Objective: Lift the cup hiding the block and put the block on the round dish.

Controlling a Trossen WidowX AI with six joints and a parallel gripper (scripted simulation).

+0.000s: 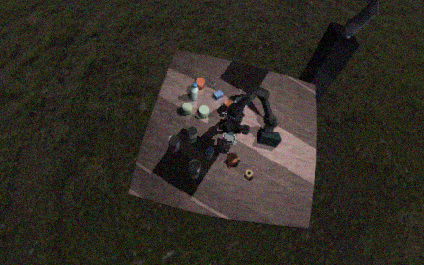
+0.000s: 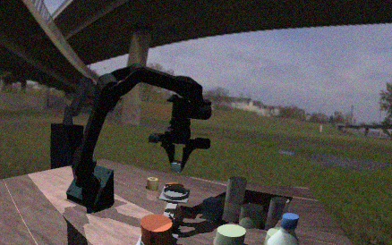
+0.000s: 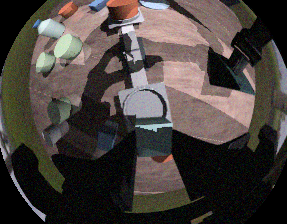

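The pale blue round dish is 350 mm to the right of my gripper tip, 160 mm below it and 100 mm behind it. The rest, counted from my gripper tip: grey cylinder (380 mm ahead, 130 mm below, 40 mm to the left); then white balance (140 mm below, 120 mm to the right, 10 mm ahead); then yellow ring (230 mm to the left, 150 mm behind, 140 mm below).
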